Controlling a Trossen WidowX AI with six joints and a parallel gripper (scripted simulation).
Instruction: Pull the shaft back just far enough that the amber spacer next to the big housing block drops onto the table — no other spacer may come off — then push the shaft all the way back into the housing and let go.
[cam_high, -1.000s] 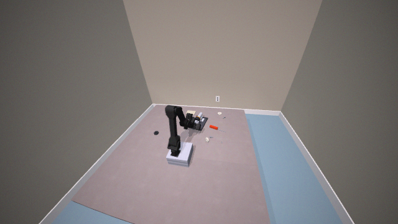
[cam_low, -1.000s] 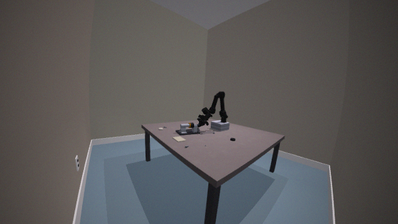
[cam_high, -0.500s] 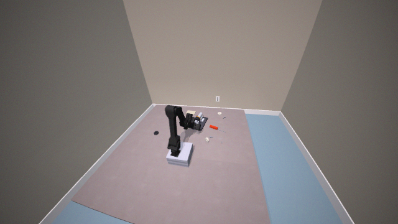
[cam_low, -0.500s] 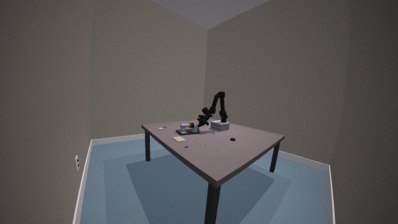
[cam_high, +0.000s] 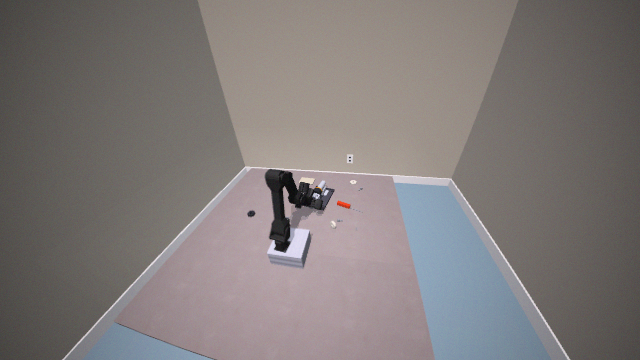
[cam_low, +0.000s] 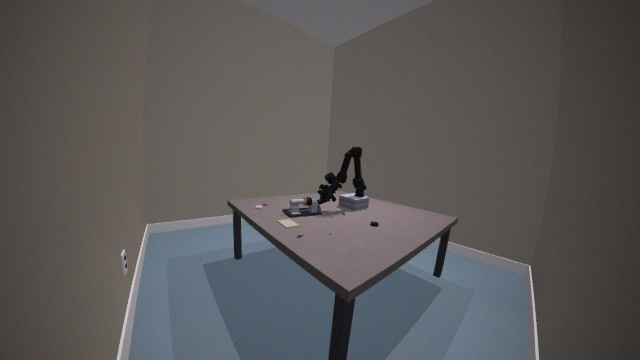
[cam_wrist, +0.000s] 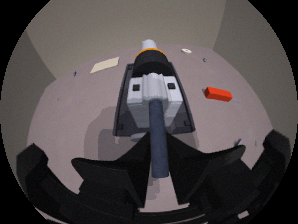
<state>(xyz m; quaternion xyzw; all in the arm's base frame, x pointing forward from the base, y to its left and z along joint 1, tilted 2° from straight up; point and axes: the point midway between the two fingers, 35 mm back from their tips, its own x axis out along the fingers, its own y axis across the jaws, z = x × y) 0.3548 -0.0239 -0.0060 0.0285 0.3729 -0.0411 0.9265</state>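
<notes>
The blue-grey shaft lies 50 mm ahead of my gripper tip and 20 mm above it. Round my gripper tip: tan pad: 310 mm ahead, 150 mm to the left, 50 mm below; then amber spacer: 110 mm ahead, 10 mm to the right, 20 mm above; then black spacer: 70 mm ahead, 10 mm to the right, 20 mm above.
</notes>
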